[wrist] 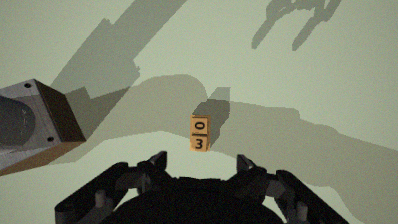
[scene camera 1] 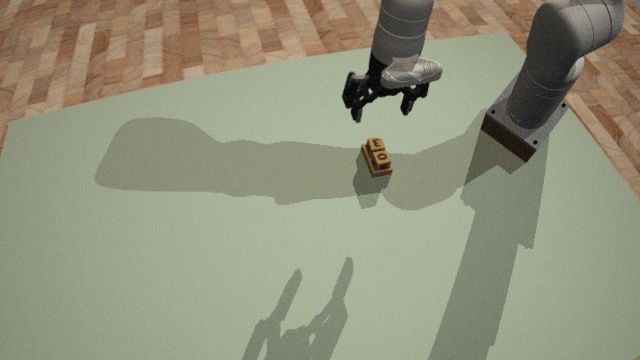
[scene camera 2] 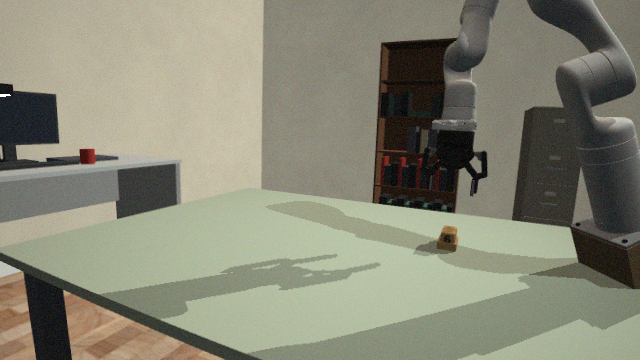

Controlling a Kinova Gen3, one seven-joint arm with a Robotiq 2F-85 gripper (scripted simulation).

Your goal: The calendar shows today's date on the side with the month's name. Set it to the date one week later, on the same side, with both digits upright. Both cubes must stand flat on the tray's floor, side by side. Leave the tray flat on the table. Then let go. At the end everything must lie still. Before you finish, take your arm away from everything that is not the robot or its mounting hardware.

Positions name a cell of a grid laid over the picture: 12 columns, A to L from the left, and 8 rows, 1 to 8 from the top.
The gripper shows in the wrist view (G6), in scene camera 1 (H3) and in scene camera 2 (I5).
